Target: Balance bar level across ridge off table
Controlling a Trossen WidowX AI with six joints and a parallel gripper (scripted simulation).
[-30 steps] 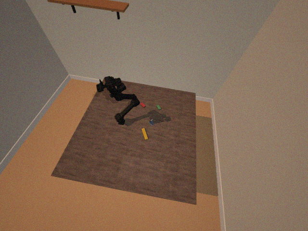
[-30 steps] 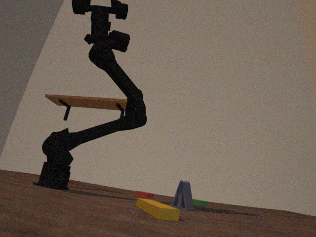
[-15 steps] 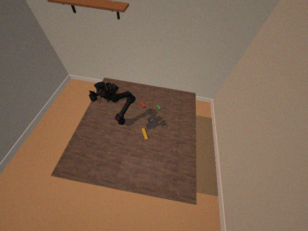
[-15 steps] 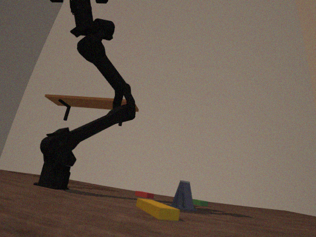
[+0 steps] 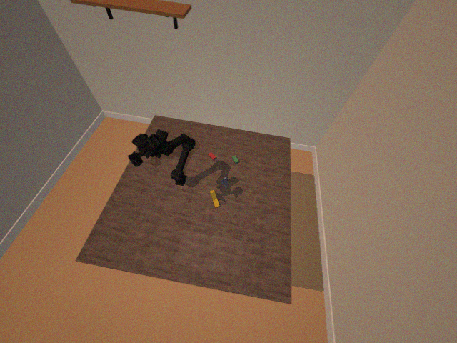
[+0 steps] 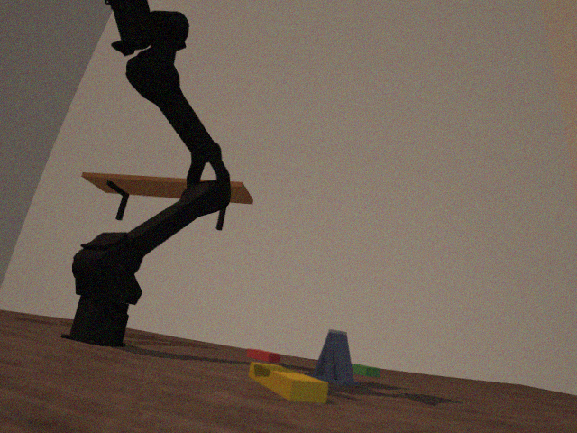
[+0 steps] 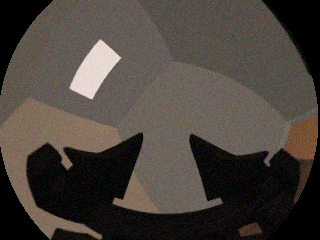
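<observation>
The yellow bar is 610 mm below my gripper tip, 350 mm ahead of it and 120 mm to the left of it. From my gripper tip the other things lie so: small red block 610 mm below, 500 mm to the left, 250 mm ahead; then small green block 610 mm below, 510 mm to the left, 450 mm ahead.
</observation>
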